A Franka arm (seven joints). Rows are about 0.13 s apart.
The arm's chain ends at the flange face. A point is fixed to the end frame.
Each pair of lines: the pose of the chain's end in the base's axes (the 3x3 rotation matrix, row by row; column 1 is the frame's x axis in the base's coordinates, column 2 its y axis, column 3 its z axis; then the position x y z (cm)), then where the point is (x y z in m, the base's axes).
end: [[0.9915 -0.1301 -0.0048], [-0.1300 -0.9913 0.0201], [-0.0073 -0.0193 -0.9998]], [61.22 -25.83 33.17]
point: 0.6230 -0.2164 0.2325
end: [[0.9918 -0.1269 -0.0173], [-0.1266 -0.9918 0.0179], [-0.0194 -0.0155 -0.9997]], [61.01 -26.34 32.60]
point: 0.6195 -0.2217 0.2265
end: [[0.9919 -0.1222 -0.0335], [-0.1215 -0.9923 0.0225], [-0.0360 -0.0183 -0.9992]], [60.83 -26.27 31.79]
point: 0.6159 -0.2205 0.2185
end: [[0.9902 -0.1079 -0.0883], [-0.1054 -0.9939 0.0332], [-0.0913 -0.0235 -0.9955]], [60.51 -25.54 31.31]
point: 0.6066 -0.2120 0.2140
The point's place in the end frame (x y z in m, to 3 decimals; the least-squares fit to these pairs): 0.006 -0.041 0.100
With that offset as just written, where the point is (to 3 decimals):
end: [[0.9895 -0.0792 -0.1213], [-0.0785 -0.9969 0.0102], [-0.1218 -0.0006 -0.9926]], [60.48 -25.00 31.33]
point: 0.602 -0.209 0.213
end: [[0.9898 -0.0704 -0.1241], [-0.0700 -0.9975 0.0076], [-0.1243 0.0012 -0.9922]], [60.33 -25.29 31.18]
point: 0.600 -0.212 0.212
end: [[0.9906 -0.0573 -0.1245], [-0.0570 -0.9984 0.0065], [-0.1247 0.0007 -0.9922]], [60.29 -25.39 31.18]
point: 0.599 -0.213 0.212
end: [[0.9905 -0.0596 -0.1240], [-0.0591 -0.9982 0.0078], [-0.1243 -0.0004 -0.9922]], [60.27 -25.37 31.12]
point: 0.599 -0.212 0.211
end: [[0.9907 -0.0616 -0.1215], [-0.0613 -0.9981 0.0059], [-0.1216 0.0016 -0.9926]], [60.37 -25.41 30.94]
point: 0.600 -0.213 0.209
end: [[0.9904 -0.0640 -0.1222], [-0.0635 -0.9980 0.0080], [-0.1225 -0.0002 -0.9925]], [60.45 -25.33 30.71]
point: 0.601 -0.212 0.207
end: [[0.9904 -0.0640 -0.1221], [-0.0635 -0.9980 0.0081], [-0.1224 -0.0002 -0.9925]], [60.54 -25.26 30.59]
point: 0.602 -0.211 0.206
